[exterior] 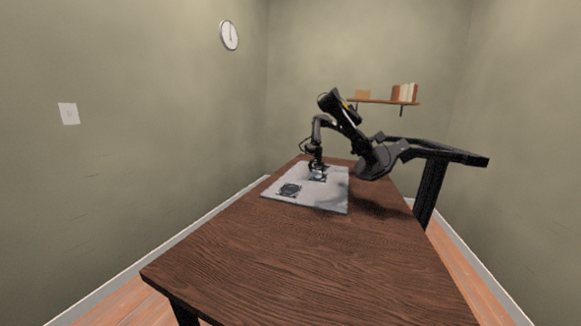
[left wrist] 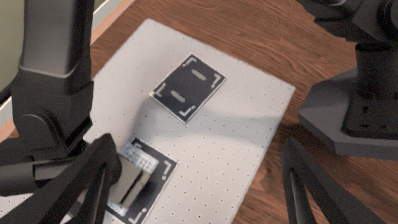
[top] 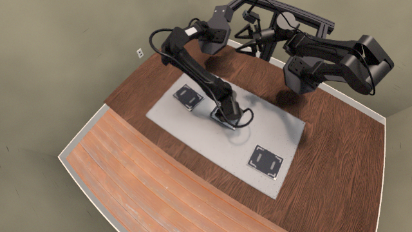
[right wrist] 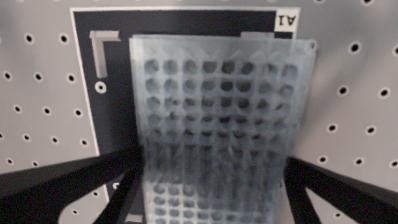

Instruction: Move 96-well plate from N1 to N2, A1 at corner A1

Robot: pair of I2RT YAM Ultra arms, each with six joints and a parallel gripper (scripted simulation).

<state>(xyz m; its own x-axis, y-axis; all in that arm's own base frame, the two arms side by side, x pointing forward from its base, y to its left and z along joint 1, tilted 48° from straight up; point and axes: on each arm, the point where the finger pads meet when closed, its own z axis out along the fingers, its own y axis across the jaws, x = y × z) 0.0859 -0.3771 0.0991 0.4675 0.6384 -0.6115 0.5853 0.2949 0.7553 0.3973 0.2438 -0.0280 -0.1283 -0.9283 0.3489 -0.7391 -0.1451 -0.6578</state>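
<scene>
Right now my right hand is 20 mm past the black plate nest and 30 mm above it. Round my right hand: clear 96-well plate: 10 mm below; then white corner label: 40 mm ahead, 70 mm to the left, 20 mm below.
The clear 96-well plate is 150 mm ahead of my left hand, 60 mm to the left of it and 350 mm below it. From my left hand the other things lie so: white corner label (180 mm ahead, 130 mm to the left, 360 mm below); then black plate nest (130 mm ahead, 60 mm to the left, 370 mm below).
</scene>
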